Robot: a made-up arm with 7 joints.
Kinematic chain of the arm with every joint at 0, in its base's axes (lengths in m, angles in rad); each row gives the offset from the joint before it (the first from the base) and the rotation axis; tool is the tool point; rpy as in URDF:
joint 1: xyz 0 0 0.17 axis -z
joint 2: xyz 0 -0.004 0.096 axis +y
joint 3: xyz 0 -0.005 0.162 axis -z
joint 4: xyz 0 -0.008 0.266 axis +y
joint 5: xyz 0 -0.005 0.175 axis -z
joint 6: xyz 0 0 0.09 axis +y
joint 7: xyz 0 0 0.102 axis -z
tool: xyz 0 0 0 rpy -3.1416 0 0
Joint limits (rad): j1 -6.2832..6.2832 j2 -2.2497..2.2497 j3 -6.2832..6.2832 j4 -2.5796..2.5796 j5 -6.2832..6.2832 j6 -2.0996..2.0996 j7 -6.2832..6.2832
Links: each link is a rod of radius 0.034 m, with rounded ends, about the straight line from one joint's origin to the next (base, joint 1, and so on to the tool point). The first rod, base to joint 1, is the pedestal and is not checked.
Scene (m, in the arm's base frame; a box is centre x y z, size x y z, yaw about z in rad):
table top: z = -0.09
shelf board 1: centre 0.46 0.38 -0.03 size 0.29 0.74 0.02 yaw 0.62
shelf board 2: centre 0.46 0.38 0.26 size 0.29 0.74 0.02 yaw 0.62
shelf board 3: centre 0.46 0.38 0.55 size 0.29 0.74 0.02 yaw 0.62
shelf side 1: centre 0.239 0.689 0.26 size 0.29 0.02 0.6 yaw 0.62
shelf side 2: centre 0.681 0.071 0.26 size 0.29 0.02 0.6 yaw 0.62
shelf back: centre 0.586 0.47 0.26 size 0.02 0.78 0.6 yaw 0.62
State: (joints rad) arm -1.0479 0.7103 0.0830 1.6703 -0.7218 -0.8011 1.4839
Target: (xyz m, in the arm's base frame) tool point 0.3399 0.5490 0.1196
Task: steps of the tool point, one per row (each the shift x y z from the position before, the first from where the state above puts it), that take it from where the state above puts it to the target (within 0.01 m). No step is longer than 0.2 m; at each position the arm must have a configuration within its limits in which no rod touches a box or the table.
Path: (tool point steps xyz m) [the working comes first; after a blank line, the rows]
Joints at the target: 1.6163 -1.9003 -1.5422 1.2389 -0.5105 -0.4506 1.4839
Straight joint move there: touches shelf board 2, shelf board 3, shelf side 1.

1: -0.0753 -0.0443 0.0019
2: -0.0721 -0.0610 -0.0019
3: -0.0004 -0.0492 0.0982
4: -0.0392 -0.0546 0.0869
5: -0.0775 -0.0361 0.0583
6: -0.0973 0.0047 0.0156
7: -0.0841 0.0530 -0.0347
8: -0.0359 0.0865 -0.0837
9: 0.0333 0.0845 -0.1227
10: 0.0979 0.0387 -0.1441
11: 0.1304 -0.0414 -0.1434
12: 0.0627 0.0627 -0.0084
13: 0.0682 0.0490 0.0005
14: 0.0714 0.0327 0.0079

